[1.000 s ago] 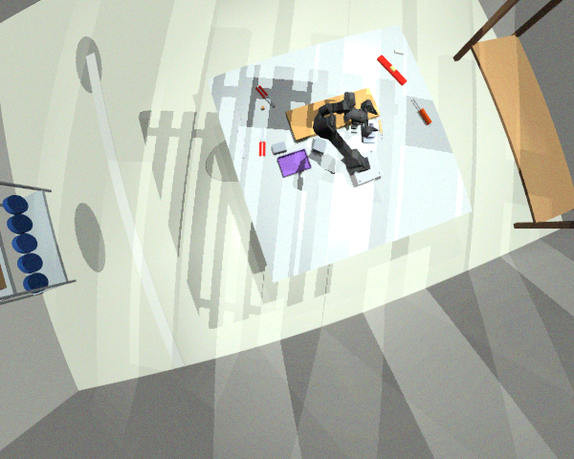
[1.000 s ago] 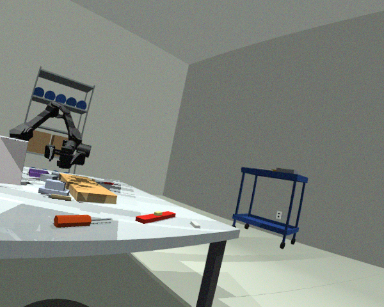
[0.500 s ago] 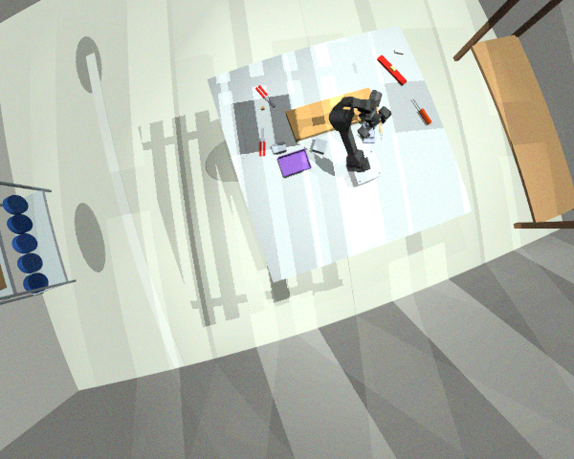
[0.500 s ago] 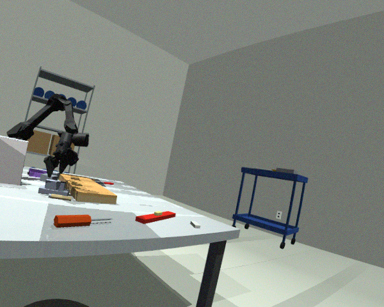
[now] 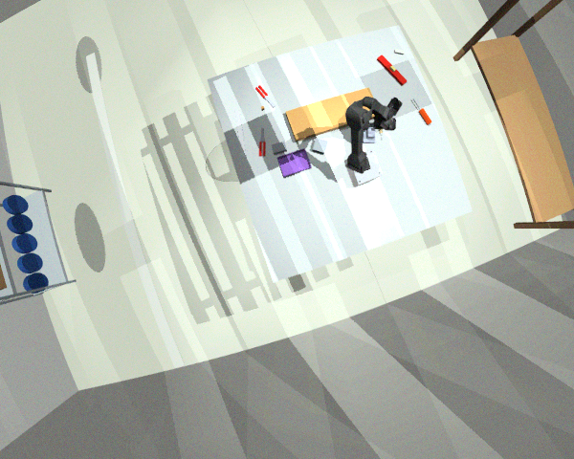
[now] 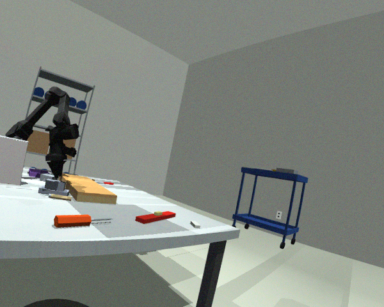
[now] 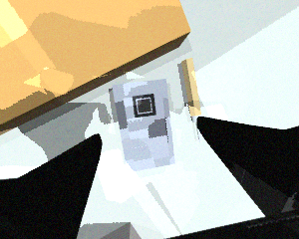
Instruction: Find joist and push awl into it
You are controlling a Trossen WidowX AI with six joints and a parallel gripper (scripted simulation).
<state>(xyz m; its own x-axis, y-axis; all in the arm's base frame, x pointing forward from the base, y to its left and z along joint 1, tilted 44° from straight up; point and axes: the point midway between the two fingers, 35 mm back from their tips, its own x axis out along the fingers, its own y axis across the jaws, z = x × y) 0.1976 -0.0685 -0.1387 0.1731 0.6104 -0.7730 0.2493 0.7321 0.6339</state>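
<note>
Right now the grey stud finder is 30 mm below my gripper tip and 10 mm ahead of it. Round my gripper tip: awl 80 mm to the right, 70 mm below, 20 mm behind; red level 360 mm ahead, 280 mm to the right, 60 mm below; purple tray 470 mm to the left, 70 mm behind, 60 mm below.
</note>
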